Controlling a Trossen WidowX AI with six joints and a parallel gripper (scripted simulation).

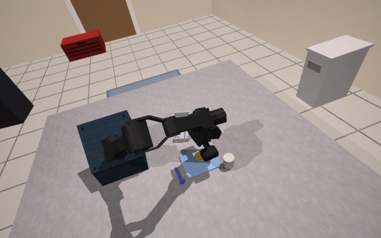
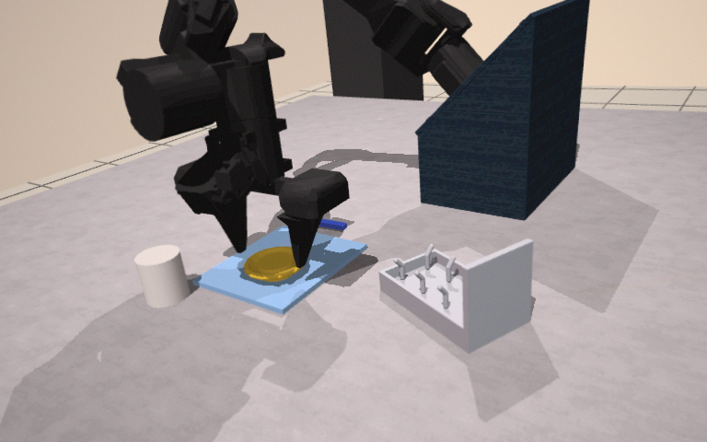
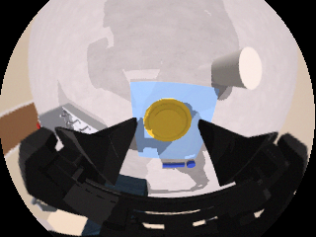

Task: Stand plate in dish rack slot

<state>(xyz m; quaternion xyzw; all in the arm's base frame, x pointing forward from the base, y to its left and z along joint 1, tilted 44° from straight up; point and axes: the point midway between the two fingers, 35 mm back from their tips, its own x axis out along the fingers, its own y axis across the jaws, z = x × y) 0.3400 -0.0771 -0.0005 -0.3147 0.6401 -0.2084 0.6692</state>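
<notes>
Right now my gripper tip is 1 cm past the yellow plate and 1 cm above it. Round my gripper tip: blue spoon (13 cm behind, 6 cm to the right, 2 cm below); light blue mat (3 cm behind, 2 cm below, 1 cm to the right); white cup (8 cm ahead, 7 cm to the right).
</notes>
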